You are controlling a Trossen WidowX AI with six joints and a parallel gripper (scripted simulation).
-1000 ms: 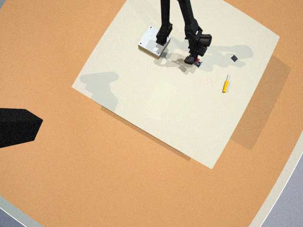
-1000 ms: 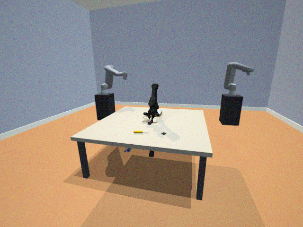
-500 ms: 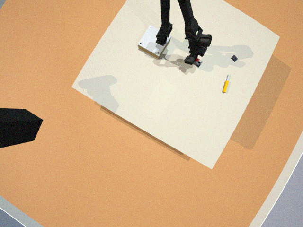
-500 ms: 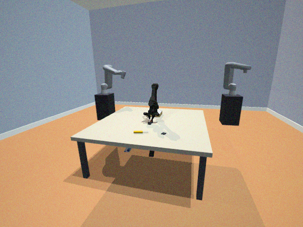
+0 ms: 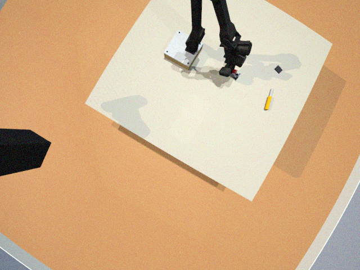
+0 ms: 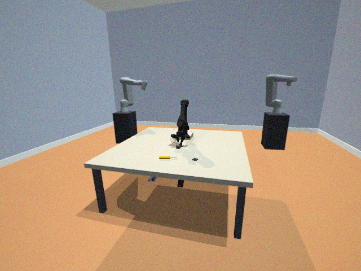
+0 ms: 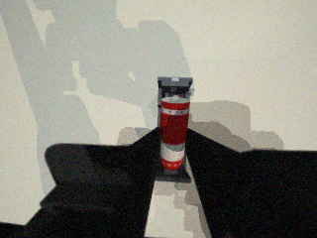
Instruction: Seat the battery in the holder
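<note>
My gripper tip is now 10 mm below the battery. The rest, counted from my gripper tip: yellow-handled screwdriver (300 mm ahead, 20 mm to the right, 10 mm below).
</note>
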